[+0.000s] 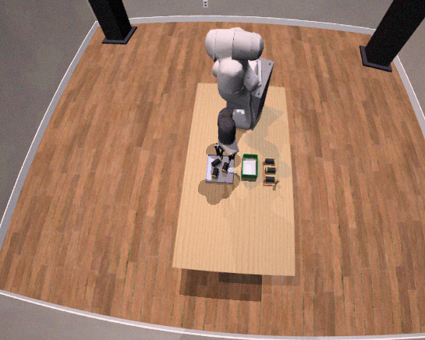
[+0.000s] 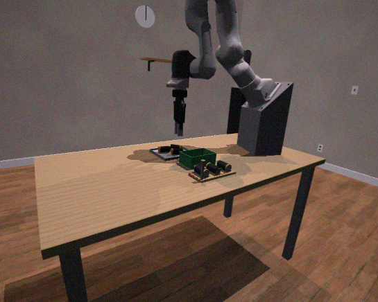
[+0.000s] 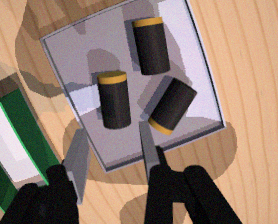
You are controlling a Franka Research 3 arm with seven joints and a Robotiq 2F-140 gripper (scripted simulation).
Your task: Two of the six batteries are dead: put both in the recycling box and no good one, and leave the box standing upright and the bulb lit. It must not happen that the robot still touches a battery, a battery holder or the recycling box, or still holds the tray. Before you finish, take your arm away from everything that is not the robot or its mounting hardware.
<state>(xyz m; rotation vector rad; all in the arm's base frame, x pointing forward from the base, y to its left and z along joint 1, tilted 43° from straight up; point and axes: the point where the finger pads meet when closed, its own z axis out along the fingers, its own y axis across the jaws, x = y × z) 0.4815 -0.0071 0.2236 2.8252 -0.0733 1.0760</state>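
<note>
The grey tray lies 10 mm ahead of my hand, 30 mm to the right of it and 140 mm below it. Round my hand: green recycling box (30 mm behind, 160 mm to the left, 130 mm below).
</note>
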